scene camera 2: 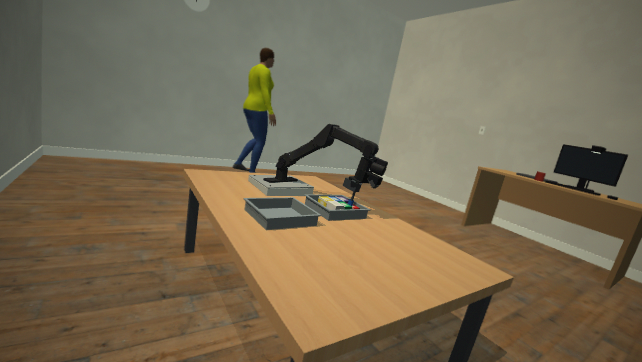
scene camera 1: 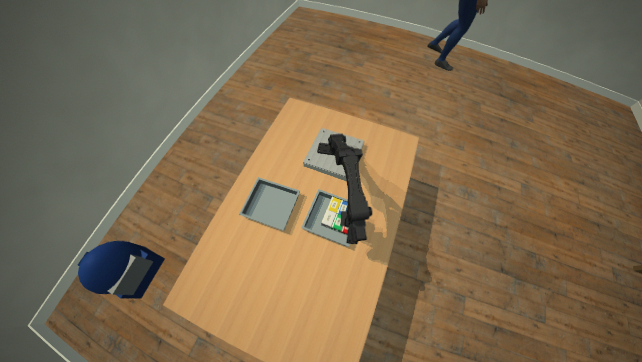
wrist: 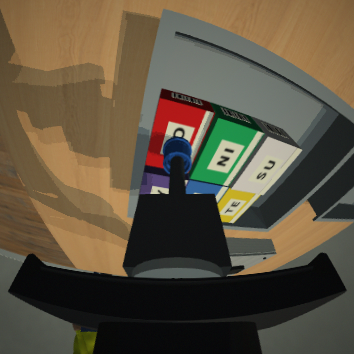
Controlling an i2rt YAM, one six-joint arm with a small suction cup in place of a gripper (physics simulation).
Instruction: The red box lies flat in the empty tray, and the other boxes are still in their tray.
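Frame: origin at the arm's base, x right, y ahead, z up, level; centimetres.
Seen in the pictures: hand, tool point: [scene camera 2: 349, 204] [wrist: 176, 149]; arm's base, link origin: [scene camera 2: 280, 180].
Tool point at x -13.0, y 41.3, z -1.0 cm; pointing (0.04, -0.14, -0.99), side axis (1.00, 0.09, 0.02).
Offsets run from my tool point to a thing's top centre.
The red box {dy +1.0, dx -0.1, dz -0.1 cm} [wrist: 173, 112] [scene camera 1: 345, 230] lies flat at a corner of the full grey tray {dy -2.0, dx +8.0, dz +1.5 cm} [wrist: 228, 70] [scene camera 1: 314, 211] [scene camera 2: 336, 214]. Packed beside it are a green box {dy +0.0, dx +4.9, dz +0.8 cm} [wrist: 225, 147], a white box {dy -1.0, dx +9.9, dz +1.3 cm} [wrist: 270, 165], a yellow box {dy -8.5, dx +8.4, dz +0.9 cm} [wrist: 235, 207], a blue box {dy -7.5, dx +3.4, dz +0.9 cm} [wrist: 201, 187] and a purple box {dy -6.5, dx -1.6, dz +1.0 cm} [wrist: 154, 182]. My suction cup [wrist: 177, 149] [scene camera 2: 353, 197] sits pressed on the red box's top, over its white label. The empty grey tray {dy -3.3, dx +40.9, dz +1.5 cm} [scene camera 1: 278, 185] [scene camera 2: 282, 221] stands just beside the full one, with nothing in it.
The arm's grey base plate [scene camera 1: 321, 157] [scene camera 2: 280, 187] stands behind the trays. A person [scene camera 1: 453, 31] [scene camera 2: 259, 108] walks past the far end of the table. A desk with a monitor [scene camera 2: 561, 197] is at the right wall. A blue seat [scene camera 1: 107, 265] is by the left wall.
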